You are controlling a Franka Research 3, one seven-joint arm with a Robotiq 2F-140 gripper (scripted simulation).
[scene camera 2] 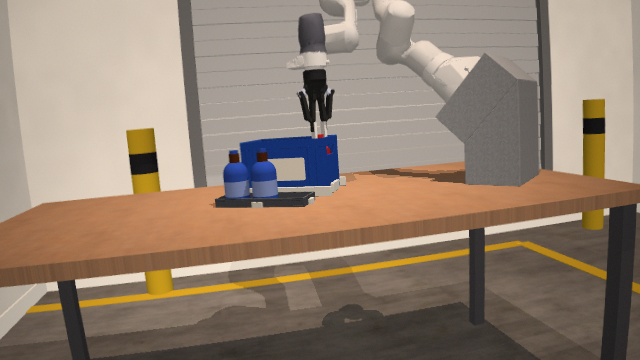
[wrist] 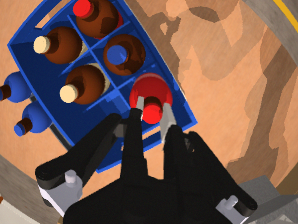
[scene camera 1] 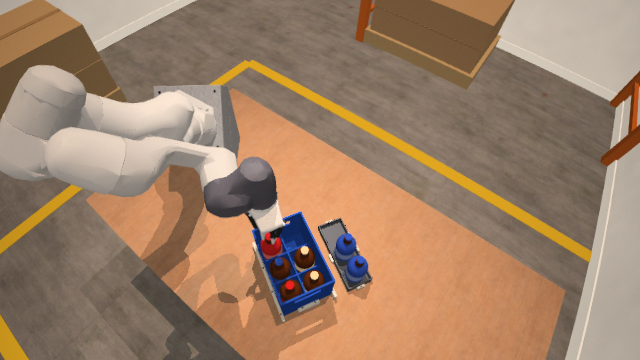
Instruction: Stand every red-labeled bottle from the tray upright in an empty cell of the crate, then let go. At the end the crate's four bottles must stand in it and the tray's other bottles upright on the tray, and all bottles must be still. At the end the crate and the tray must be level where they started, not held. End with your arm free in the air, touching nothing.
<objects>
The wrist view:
gripper: 151,108
red-labeled bottle: 151,86
</objects>
